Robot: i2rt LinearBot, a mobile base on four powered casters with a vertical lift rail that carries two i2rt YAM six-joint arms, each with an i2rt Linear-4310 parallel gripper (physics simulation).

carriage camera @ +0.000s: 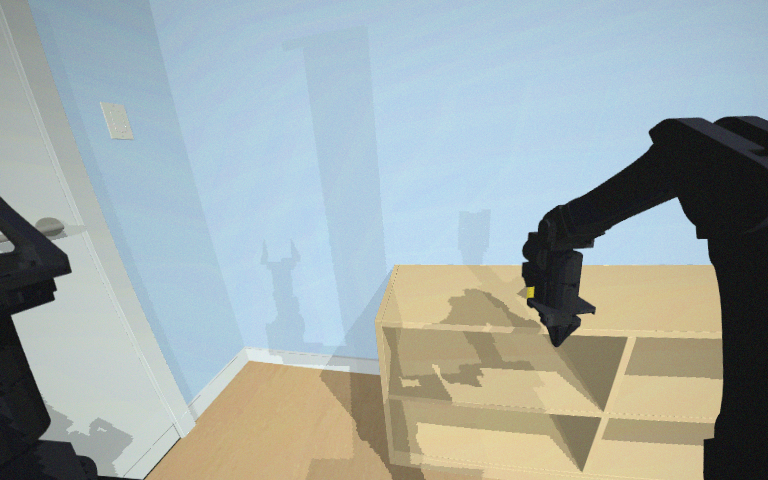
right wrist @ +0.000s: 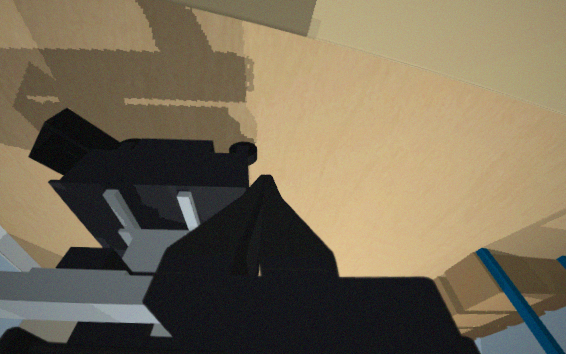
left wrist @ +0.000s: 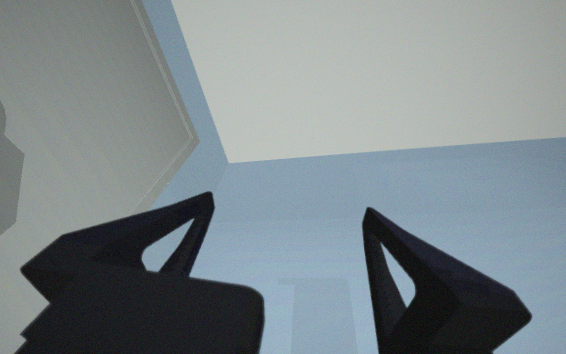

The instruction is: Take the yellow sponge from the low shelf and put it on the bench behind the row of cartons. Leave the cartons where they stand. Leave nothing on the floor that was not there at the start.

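Frame: origin at the left arm's base, x back, y right, z up, level; centimetres.
Where they show: left gripper, fingertip midpoint: point(left wrist: 286, 207); right gripper, fingertip midpoint: point(carriage camera: 555, 345) point(right wrist: 266, 183).
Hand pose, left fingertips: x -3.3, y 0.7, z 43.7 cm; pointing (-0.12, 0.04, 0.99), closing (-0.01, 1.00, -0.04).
Note:
After its pixels a point has its place.
A small patch of yellow point(carriage camera: 530, 292) @(z 3.0, x -51.9, y 67.2 cm), apparently the sponge, shows at the left edge of my right gripper, over the top of a wooden shelf unit point(carriage camera: 651, 294) @(z 0.5, x -50.3, y 101.4 cm). The rest of it is hidden behind the gripper, and what it rests on cannot be told. My right gripper point(carriage camera: 557, 344) @(z 1.8, x -32.8, y 62.5 cm) point(right wrist: 266, 183) @(z 1.8, x -32.8, y 62.5 cm) points down in front of the unit's top front edge, shut and empty, fingertips together. My left gripper point(left wrist: 286, 207) @(z 43.7, x -3.3, y 0.7 cm) is open and empty, facing the blue wall and ceiling. The bench and the row of cartons cannot be made out.
The shelf unit has several open compartments. Left of it are the wooden floor point(carriage camera: 271, 418) @(z -60.5, x -64.6, y -27.3 cm), a blue wall point(carriage camera: 254, 141) @(z 51.9, x -94.7, y -22.7 cm) and a door with a handle point(carriage camera: 49, 226) @(z 32.4, x -46.8, y -59.1 cm). The right wrist view shows my base point(right wrist: 175, 165) @(z -40.1, x 0.0, y 35.4 cm) and a brown boxy object point(right wrist: 487, 285) @(z -39.9, x 88.2, y 200.3 cm) crossed by a blue bar point(right wrist: 520, 305) @(z -25.0, x 79.9, y 203.7 cm).

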